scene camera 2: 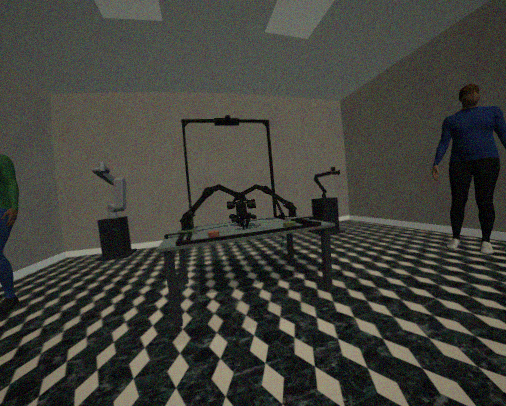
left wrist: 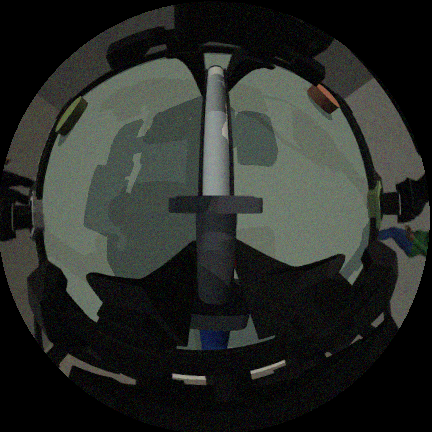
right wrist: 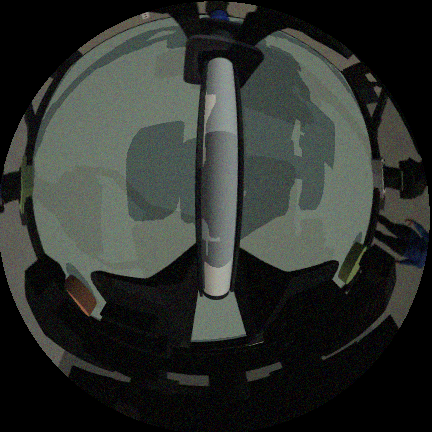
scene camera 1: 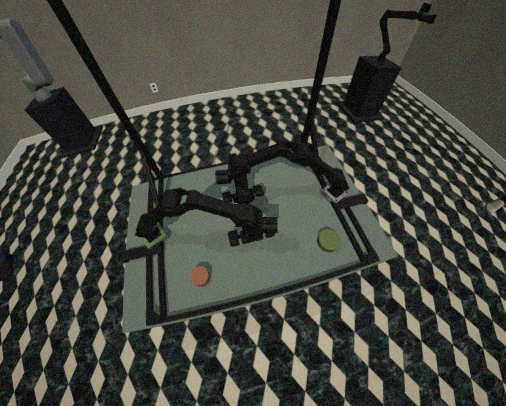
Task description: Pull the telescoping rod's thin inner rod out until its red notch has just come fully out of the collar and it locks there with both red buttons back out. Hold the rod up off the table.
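Observation:
The telescoping rod (left wrist: 216, 165) (right wrist: 218, 195) runs straight between my grippers and appears to be off the table. In the left wrist view its pale inner rod comes out of a dark collar (left wrist: 216, 204) on a dark grey outer tube (left wrist: 216, 230), with a blue part (left wrist: 214, 340) at the near end. My left gripper (left wrist: 213, 244) is shut on the outer tube behind the collar. My right gripper (right wrist: 212, 246) is shut on the inner rod near its whitish free end. A faint speck of red shows beside the outer tube; the buttons' state is unclear. No red notch shows. Scene views hide the rod.
An orange disc (scene camera 1: 200, 276) (scene camera 2: 214, 233) (left wrist: 324, 98) (right wrist: 81, 295) and a green disc (scene camera 1: 329, 240) (scene camera 2: 290, 224) (left wrist: 71, 115) (right wrist: 353, 262) lie on the table (scene camera 1: 250, 280), away from the grippers. Dark frame posts rise at its back. People stand beyond the table.

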